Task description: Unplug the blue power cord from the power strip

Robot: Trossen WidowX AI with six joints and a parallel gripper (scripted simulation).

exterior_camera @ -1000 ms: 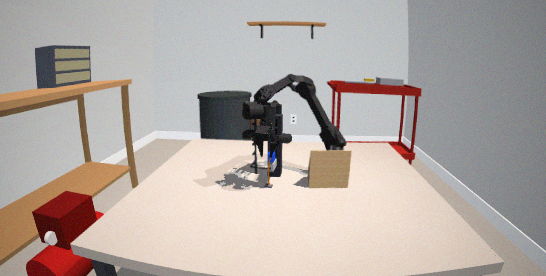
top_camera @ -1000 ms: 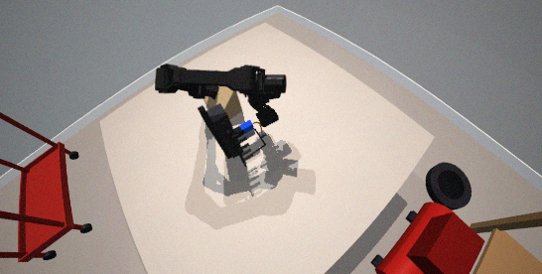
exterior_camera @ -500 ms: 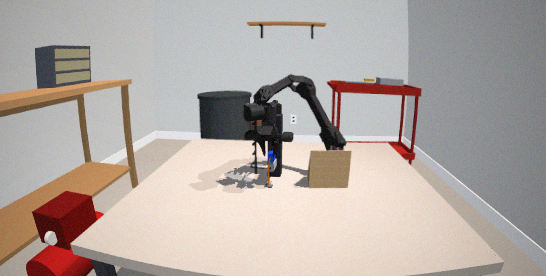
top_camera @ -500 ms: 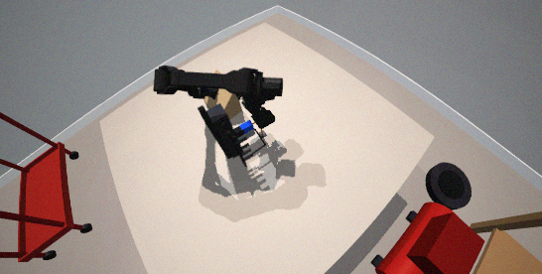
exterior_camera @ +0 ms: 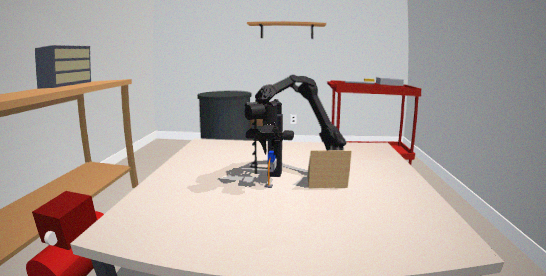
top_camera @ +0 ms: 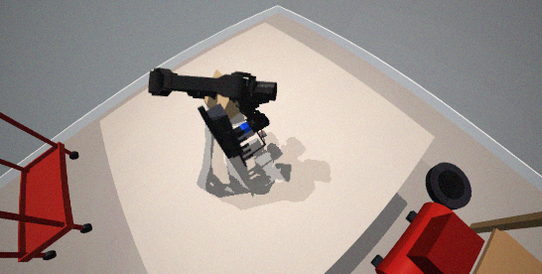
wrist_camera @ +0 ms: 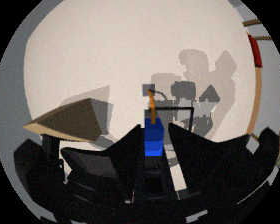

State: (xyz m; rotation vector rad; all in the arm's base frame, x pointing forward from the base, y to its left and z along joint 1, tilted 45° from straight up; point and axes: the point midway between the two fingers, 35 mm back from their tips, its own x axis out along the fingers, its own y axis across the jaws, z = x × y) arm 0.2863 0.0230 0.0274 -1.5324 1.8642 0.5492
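Right now the blue plug is 40 mm to the right of my gripper tip, 10 mm below it and 10 mm behind it.
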